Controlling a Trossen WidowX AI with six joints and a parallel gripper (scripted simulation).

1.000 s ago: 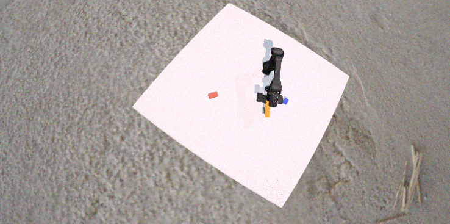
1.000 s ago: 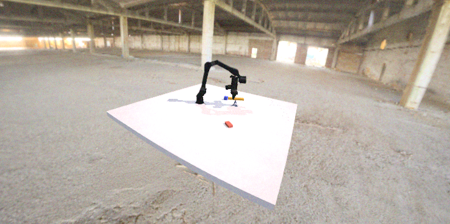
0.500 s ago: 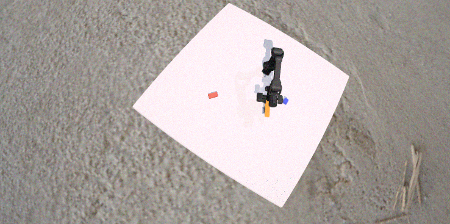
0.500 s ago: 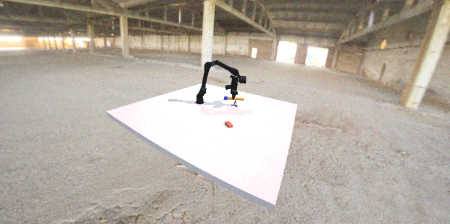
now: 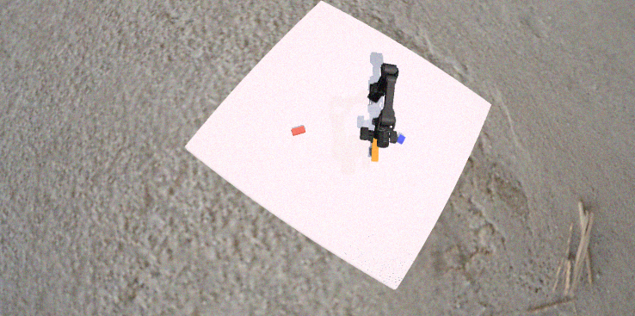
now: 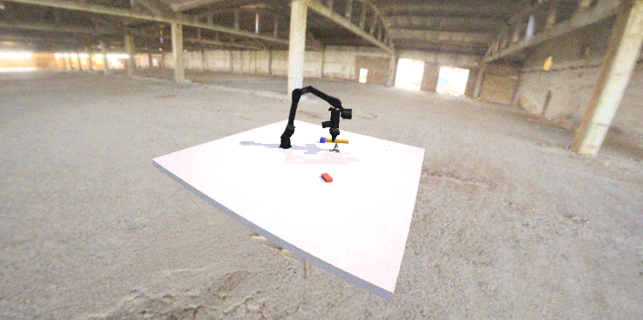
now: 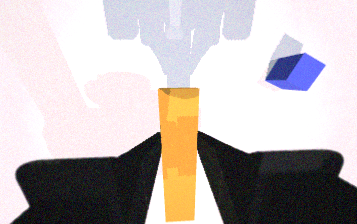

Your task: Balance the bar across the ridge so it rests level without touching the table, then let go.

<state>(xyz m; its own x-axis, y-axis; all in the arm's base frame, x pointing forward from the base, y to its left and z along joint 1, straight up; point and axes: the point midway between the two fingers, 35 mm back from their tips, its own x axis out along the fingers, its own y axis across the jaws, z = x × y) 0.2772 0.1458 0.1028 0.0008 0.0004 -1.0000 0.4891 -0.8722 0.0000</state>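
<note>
Now: gripper tip 20 mm short of the bar and 10 mm to the right of it. The rest, counted from my gripper tip: blue cube: 130 mm behind, 110 mm to the left, 50 mm below; then red block: 150 mm ahead, 360 mm to the right, 60 mm below.
</note>
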